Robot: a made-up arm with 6 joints.
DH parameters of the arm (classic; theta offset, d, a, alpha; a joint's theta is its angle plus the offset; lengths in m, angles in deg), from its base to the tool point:
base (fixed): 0 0.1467 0 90
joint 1: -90 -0.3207 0.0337 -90
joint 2: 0 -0.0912 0.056 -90
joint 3: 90 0.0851 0.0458 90
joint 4: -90 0.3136 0.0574 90
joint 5: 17.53 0 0.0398 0
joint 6: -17.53 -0.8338 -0.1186 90
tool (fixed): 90 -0.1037 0 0
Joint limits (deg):
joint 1: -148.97..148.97
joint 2: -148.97..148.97
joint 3: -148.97..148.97
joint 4: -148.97..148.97
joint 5: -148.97..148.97
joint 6: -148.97..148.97
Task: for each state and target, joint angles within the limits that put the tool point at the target. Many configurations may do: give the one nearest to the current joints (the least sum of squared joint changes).
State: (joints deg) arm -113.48 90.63 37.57 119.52 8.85 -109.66
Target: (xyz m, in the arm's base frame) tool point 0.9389 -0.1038 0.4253
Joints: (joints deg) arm -107.81 125.47 52.60 93.98 7.05 -111.42
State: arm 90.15 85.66 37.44 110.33 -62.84 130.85
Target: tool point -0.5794 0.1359 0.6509
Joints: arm 94.58 118.44 -11.04 141.36 -55.71 143.23
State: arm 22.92 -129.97 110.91 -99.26 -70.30 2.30
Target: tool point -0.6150 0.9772 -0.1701
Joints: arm 36.21 -141.82 70.95 -48.96 -57.97 7.95
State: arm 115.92 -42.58 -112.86 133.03 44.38 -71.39
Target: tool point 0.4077 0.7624 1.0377
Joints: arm 134.75 -38.84 -78.21 82.37 31.81 -87.65
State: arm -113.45 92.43 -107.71 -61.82 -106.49 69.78
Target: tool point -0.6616 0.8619 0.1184
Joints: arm -122.05 119.78 -106.92 -75.13 -93.98 82.78
